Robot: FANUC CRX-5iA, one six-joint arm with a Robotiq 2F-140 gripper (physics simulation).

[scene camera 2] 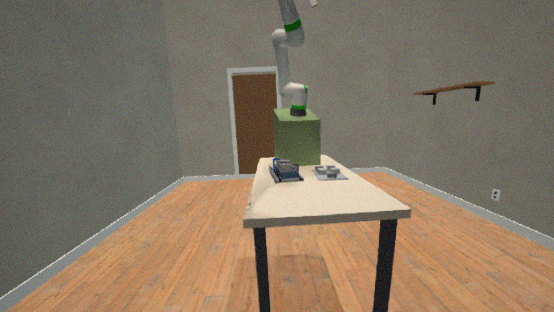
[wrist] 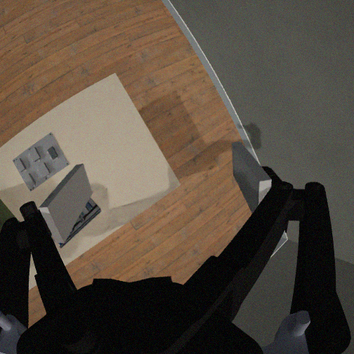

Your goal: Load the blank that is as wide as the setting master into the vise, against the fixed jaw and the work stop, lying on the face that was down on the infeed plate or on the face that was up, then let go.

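Frame: origin at the arm's base, x ahead, y left, z up, level; centimetres.
Seen in the pictures: arm's base, origin of its link: point(scene camera 2: 298, 113).
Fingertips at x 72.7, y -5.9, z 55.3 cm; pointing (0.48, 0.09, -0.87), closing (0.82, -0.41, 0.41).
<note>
Offsets run from my fingertips to a thing's top centre. "spot": to the spot under its first point. Level surfaces: height alone.
The grey infeed plate {spot: dx -16.3, dy +23.2, dz -98.6 cm} point(scene camera 2: 342, 177) point(wrist: 61, 163) lies on the table with several small grey blocks on it; one block point(wrist: 53, 152) looks darker. Which block matches the setting master in width cannot be told at this size. The vise {dx -31.5, dy -12.7, dz -89.5 cm} point(scene camera 2: 286, 172) point(wrist: 91, 214), dark with blue parts, stands beside the plate; in the wrist view a finger pad hides part of it. Its jaws and work stop cannot be made out clearly. My gripper point(wrist: 156, 168) is wide open and empty, high above the table; in the scene view it is mostly beyond the top edge.
The pale table {dz -99.4 cm} point(scene camera 2: 325, 200) point(wrist: 117, 112) carries the plate and vise. The green pedestal point(scene camera 2: 298, 141) under the arm point(scene camera 2: 283, 62) stands at the table's far end. A wall shelf point(scene camera 2: 455, 88) is at the right, and a brown door point(scene camera 2: 254, 122) is behind.
</note>
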